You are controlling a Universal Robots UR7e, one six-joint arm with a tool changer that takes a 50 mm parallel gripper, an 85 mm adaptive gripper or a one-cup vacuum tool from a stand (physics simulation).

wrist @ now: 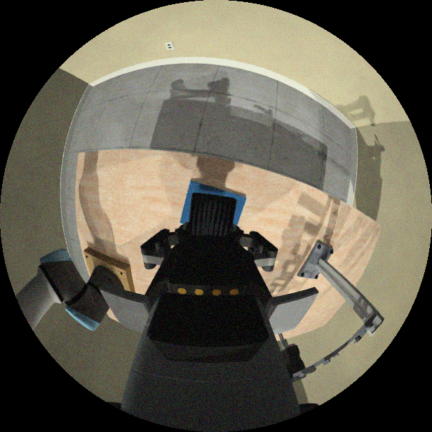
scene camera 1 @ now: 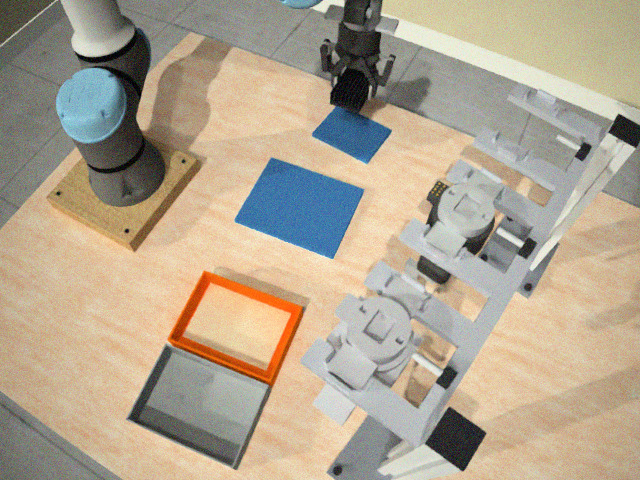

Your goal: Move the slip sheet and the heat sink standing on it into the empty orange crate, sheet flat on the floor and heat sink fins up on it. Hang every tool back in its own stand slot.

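Frame: origin at the arm's base, x ahead, y left, z up, level; millimetres.
Seen in the pictures: arm's base, origin of its link: (scene camera 1: 128,175).
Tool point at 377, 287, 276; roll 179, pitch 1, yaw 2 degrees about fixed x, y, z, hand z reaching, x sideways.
Pixels of each thing's top centre, then the offset from my tool point to it, as dx, dy, dz. "spot": a spot on its surface instead.
- black finned heat sink, centre of its top: (scene camera 1: 355,80) -1, +0, -157
- small blue slip sheet, centre of its top: (scene camera 1: 352,131) +3, +0, -302
- orange crate, a spot on its surface: (scene camera 1: 283,343) spot: +41, -486, -309
- larger blue square, a spot on its surface: (scene camera 1: 302,206) spot: -27, -219, -301
- grey crate, centre of its top: (scene camera 1: 216,361) -42, -564, -268
My gripper (scene camera 1: 354,88) (wrist: 213,230), the adaptive one with black linked fingers, is shut on the black finned heat sink (scene camera 1: 348,91) (wrist: 213,212). It holds the heat sink in the air above the far side of the small blue slip sheet (scene camera 1: 355,135) (wrist: 240,202), which lies flat on the table. The orange crate (scene camera 1: 283,343) is empty and stands near the front in the scene view. The tool stand (scene camera 1: 491,325) (wrist: 345,285) carries two tools: a round-bodied one (scene camera 1: 379,328) in a near slot and another (scene camera 1: 465,209) in a middle slot.
A larger blue square (scene camera 1: 302,206) lies flat mid-table, between the slip sheet and the orange crate. A grey crate (scene camera 1: 253,426) adjoins the orange crate's near side. The arm's wooden base (scene camera 1: 168,191) (wrist: 127,272) stands at the left. The stand's black-capped posts rise at the right.
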